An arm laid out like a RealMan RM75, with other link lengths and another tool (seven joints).
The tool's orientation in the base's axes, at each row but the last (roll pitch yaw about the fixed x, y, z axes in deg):
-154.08, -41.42, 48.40
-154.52, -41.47, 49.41
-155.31, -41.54, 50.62
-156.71, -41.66, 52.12
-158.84, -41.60, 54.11
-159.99, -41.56, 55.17
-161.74, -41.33, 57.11
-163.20, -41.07, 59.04
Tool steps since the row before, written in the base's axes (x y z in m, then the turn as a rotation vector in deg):
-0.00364, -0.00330, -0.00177, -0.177, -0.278, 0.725
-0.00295, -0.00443, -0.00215, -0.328, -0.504, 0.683
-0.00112, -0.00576, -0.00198, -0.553, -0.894, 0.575
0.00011, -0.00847, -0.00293, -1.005, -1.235, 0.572
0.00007, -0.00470, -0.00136, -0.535, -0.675, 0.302
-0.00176, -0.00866, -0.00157, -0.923, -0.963, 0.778
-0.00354, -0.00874, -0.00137, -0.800, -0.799, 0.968
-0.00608, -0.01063, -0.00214, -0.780, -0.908, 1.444
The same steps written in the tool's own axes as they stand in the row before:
-0.00483, -0.00131, -0.00148, 0.236, -0.285, -0.705
-0.00538, -0.00023, -0.00198, 0.006, -0.319, -0.852
-0.00518, 0.00172, -0.00293, -0.399, -0.341, -1.077
-0.00689, 0.00398, -0.00412, -0.809, -0.619, -1.351
-0.00372, 0.00209, -0.00240, -0.443, -0.323, -0.730
-0.00711, 0.00185, -0.00515, -0.470, -0.693, -1.297
-0.00786, 0.00009, -0.00539, -0.191, -0.682, -1.309
-0.01064, -0.00161, -0.00623, 0.059, -0.732, -1.726

